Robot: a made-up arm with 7 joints.
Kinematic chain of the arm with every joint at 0, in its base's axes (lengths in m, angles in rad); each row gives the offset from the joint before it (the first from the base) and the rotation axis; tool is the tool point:
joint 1: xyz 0 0 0 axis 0 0.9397 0.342
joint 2: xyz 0 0 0 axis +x
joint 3: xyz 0 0 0 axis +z
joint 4: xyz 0.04 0 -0.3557 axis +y
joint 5: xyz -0.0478 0 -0.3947 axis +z
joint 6: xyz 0 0 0 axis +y
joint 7: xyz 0 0 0 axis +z
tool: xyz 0 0 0
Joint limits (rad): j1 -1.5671..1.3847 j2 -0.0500..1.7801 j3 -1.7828..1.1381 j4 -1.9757..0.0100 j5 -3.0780..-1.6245 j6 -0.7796..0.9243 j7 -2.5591..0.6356
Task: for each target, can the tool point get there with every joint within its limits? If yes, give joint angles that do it. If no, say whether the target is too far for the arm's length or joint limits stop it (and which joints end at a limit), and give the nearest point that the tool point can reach.
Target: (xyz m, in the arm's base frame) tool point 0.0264 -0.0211 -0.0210
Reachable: no: joint limits stop it (at a limit: joint 4) | nearest point 0.3233 -0.2584 -0.2571 | short by 0.447 m
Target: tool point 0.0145 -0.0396 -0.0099
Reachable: no: joint limits stop it (at a limit: joint 4) | nearest point 0.1631 -0.4454 -0.1113 | short by 0.444 m
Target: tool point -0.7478 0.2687 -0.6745
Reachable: no: too far | nearest point -0.5421 0.1948 -0.4889 | short by 0.287 m
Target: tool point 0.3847 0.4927 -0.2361
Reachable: yes | joints -0.1418 0.6820 0.5882 -1.2049 -2.4693 0.7324 -1.7485
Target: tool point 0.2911 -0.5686 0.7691
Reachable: no: too far | nearest point 0.3102 -0.3362 0.3368 | short by 0.491 m
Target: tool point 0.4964 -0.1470 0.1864
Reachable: yes | joints -1.1964 0.6828 -0.4615 -1.7453 -2.1259 0.5773 -2.0448
